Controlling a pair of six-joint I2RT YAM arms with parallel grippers.
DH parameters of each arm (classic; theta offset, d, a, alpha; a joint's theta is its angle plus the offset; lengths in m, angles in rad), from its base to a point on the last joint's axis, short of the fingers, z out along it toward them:
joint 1: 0 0.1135 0.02 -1.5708
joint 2: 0 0 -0.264 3.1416
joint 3: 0.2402 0 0.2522 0
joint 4: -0.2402 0 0.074 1.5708
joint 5: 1.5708 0 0 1.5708
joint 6: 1.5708 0.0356 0 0
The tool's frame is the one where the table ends.
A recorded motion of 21 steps. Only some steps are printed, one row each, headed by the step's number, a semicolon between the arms.
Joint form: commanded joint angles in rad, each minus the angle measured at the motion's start. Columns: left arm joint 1, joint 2, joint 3, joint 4, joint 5, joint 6; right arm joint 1, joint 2, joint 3, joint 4, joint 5, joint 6.
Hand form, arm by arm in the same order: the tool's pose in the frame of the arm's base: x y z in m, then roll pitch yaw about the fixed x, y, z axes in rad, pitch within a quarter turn. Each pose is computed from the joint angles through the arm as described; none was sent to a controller.
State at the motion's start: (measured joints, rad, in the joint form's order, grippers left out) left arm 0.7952 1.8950 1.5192 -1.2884 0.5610 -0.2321; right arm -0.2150 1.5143 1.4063 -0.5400 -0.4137 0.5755
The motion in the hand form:
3: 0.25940 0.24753 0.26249 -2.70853 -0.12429 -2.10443; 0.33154 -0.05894 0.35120 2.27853 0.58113 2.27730
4: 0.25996 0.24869 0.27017 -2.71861 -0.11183 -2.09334; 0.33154 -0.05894 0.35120 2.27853 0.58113 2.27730
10: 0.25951 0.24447 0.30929 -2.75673 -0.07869 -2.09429; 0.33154 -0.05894 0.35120 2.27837 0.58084 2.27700
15: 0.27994 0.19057 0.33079 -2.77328 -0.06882 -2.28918; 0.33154 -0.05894 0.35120 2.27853 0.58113 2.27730
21: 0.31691 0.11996 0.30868 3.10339 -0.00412 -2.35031; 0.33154 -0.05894 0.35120 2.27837 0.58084 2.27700
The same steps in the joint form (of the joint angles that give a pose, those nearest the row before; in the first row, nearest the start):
3: 0.0099 0.0141 0.1736 -0.0805 -0.1118 -0.0240; -0.0023 -0.0160 0.0008 -0.0004 0.0118 0.0038
4: 0.0099 0.0141 0.2048 -0.0973 -0.1244 -0.0351; -0.0023 -0.0160 0.0008 -0.0004 0.0118 0.0038
10: -0.0015 0.0118 0.3609 -0.2300 -0.1694 -0.0419; -0.0023 -0.0160 0.0008 -0.0004 0.0118 0.0042
15: -0.1591 -0.0370 0.3849 -0.3128 -0.1869 0.0000; -0.0023 -0.0160 0.0008 -0.0004 0.0118 0.0038
21: -0.4368 -0.0397 0.3010 -0.2670 -0.5940 -0.2010; -0.0023 -0.0160 0.0008 -0.0004 0.0118 0.0042

